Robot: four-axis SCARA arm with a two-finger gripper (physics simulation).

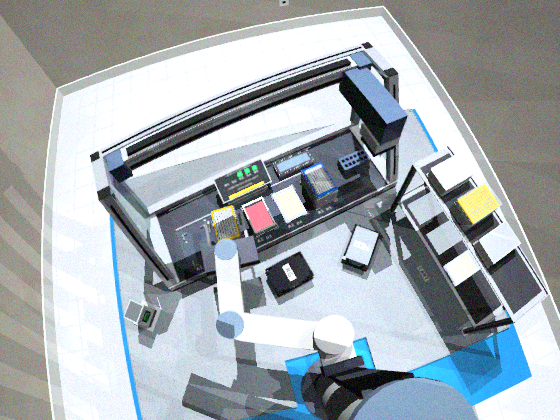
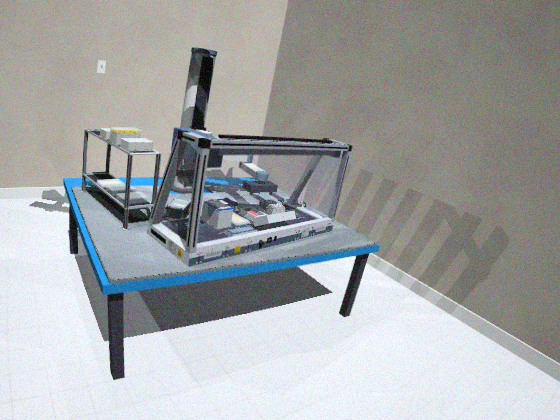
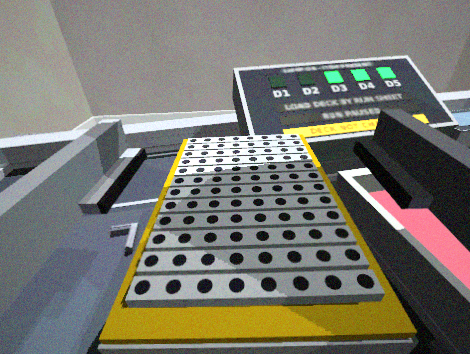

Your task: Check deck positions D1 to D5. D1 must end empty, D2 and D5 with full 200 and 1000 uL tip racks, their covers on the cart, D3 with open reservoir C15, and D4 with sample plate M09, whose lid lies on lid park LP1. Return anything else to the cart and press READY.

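Frame: origin at the arm's base, x ahead, y left, z up, level; centimetres.
Where they show: gripper, fingertip midpoint: [image 1: 223,216] [image 2: 275,201] [image 3: 247,133].
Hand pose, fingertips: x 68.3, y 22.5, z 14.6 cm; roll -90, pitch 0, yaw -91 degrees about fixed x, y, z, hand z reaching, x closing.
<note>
Things, the pixels of their top centre, and the offset from my fingertips. "*": a spot on its surface instead.
- yellow-rimmed 200 tip rack at its top centre: [image 3: 246,182] [image 1: 224,223] [image 2: 272,202] dx -2.1, dy +0.1, dz -1.5 cm
- pink reservoir at its top centre: [image 3: 459,217] [image 1: 258,214] [image 2: 253,211] dx -0.7, dy -12.3, dz -5.4 cm
- pale plate at its top centre: [image 1: 289,202] dx +1.7, dy -24.4, dz -7.1 cm
- light blue clear lid at a spot on its surface: [image 1: 293,163] * dx +17.2, dy -30.4, dz -6.3 cm
- display at a spot on its surface: [image 3: 345,107] [image 1: 243,184] * dx +11.6, dy -9.5, dz -2.6 cm
- cart at its top centre: [image 1: 483,227] [image 2: 119,139] dx -36.2, dy -76.2, dz +22.2 cm
- yellow-topped item at its top centre: [image 1: 479,203] [image 2: 125,130] dx -29.8, dy -74.9, dz +27.7 cm
- dark labelled block at its top centre: [image 1: 289,271] [image 2: 223,201] dx -23.7, dy -17.3, dz -7.8 cm
- white-topped holder at its top centre: [image 1: 362,245] dx -21.6, dy -45.3, dz -7.6 cm
- small box with a green button, surface spot: [image 1: 148,316] * dx -28.1, dy +35.9, dz -5.4 cm
- gantry frame at a spot on its surface: [image 1: 392,75] * dx +15.4, dy -63.6, dz +36.4 cm
The yellow-rimmed 200 tip rack [image 1: 225,223] [image 3: 250,220] stands at D2, uncovered, with full rows. My gripper [image 1: 226,234] [image 3: 247,133] is open, one finger on each side of this rack, with gaps to both sides. The pink reservoir [image 1: 259,216] [image 2: 254,214] is at D3, a pale plate [image 1: 289,203] at D4, and the blue-rimmed rack [image 1: 320,184] [image 2: 220,214] at D5. A light blue clear lid [image 1: 293,163] lies behind the plate. On the display [image 1: 242,182] [image 3: 345,107], D1 and D2 lamps are dark; D3 to D5 are green.
The cart [image 1: 422,287] [image 2: 129,190] at the right holds white boxes and a yellow-topped item [image 1: 478,202]. A dark labelled block [image 1: 290,274] and a white-topped holder [image 1: 361,246] stand before the deck. A small box with a green button [image 1: 148,316] is at left. The gantry frame [image 1: 392,75] surrounds the deck.
</note>
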